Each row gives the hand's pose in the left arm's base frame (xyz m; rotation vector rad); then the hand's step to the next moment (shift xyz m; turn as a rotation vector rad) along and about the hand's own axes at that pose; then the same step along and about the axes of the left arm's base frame.
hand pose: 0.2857 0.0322 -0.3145 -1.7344 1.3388 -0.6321
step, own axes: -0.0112 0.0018 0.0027 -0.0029 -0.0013 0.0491
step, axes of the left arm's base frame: -0.0022 0.0113 -0.0019 0.0388 0.0180 -0.0244
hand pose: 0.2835 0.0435 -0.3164 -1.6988 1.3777 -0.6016
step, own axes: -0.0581 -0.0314 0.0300 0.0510 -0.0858 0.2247
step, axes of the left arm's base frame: 0.0246 0.0656 0.0186 0.2387 0.0242 -0.0536
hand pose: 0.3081 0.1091 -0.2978 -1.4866 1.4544 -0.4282
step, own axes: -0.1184 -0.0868 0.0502 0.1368 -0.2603 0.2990
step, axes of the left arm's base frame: 0.0623 0.1097 0.0903 0.4148 -0.0579 0.0213
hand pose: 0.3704 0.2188 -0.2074 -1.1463 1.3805 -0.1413
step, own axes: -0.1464 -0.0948 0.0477 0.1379 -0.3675 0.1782
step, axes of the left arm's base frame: 0.0485 0.0781 0.1557 0.3735 -0.1777 0.1214
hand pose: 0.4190 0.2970 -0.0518 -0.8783 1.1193 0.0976
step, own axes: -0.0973 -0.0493 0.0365 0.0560 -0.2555 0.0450
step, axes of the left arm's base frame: 0.0052 0.0245 0.1123 0.1826 -0.1614 0.1051
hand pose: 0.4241 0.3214 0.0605 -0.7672 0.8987 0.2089
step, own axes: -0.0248 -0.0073 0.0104 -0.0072 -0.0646 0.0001
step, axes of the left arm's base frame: -0.0055 0.0054 0.0268 0.0258 -0.0454 0.0387
